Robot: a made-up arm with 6 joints.
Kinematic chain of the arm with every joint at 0, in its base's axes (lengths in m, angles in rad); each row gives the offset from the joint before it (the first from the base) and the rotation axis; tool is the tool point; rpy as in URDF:
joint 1: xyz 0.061 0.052 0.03 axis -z
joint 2: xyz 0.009 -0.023 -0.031 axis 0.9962 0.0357 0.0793
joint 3: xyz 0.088 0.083 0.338 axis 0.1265 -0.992 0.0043
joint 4: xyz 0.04 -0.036 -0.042 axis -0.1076 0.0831 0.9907
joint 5: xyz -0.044 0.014 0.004 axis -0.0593 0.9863 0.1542
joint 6: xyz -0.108 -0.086 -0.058 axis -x
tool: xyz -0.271 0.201 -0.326 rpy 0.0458 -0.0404 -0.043
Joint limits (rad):
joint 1: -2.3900..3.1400
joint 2: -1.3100..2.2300
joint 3: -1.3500..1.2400
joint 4: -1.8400..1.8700
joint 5: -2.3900..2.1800
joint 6: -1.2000..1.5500
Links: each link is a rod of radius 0.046 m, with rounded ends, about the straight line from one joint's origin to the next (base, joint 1, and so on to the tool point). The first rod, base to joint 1, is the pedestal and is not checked.
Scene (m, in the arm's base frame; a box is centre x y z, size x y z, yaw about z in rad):
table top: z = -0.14
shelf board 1: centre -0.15 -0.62 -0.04 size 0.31 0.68 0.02 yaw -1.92
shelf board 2: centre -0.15 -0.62 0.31 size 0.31 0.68 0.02 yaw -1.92
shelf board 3: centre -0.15 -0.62 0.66 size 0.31 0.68 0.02 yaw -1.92
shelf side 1: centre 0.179 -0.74 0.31 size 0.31 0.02 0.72 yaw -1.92
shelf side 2: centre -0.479 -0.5 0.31 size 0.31 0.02 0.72 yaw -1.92
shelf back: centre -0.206 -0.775 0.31 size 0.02 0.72 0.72 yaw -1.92
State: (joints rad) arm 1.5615 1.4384 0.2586 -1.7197 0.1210 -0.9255
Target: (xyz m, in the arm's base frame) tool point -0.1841 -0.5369 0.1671
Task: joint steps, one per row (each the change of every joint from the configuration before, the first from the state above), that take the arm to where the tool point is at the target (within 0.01 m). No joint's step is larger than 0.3 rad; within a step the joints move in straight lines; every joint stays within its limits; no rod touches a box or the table.
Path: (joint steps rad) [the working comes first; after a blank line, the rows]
Joints at the target: 1.8310 1.6555 0.2136 -1.8400 -0.7081 -0.6524
Straight joint move there: touches shelf board 2.

1: 0.2164 0.1927 -0.2876 0.2553 -0.1387 0.1264
2: 0.2185 0.0793 -0.1145 -0.0773 -0.2681 0.0924
3: 0.2184 0.0792 -0.1144 -0.0772 -0.2680 0.0925
4: 0.2185 0.0792 -0.1145 -0.0773 -0.2681 0.0924
5: -0.2008 -0.0711 0.1953 -0.0479 0.0379 -0.0435
6: -0.2007 -0.0711 0.1954 -0.0480 0.0379 -0.0436
7: -0.2008 -0.0711 0.1953 -0.0479 0.0380 -0.0435

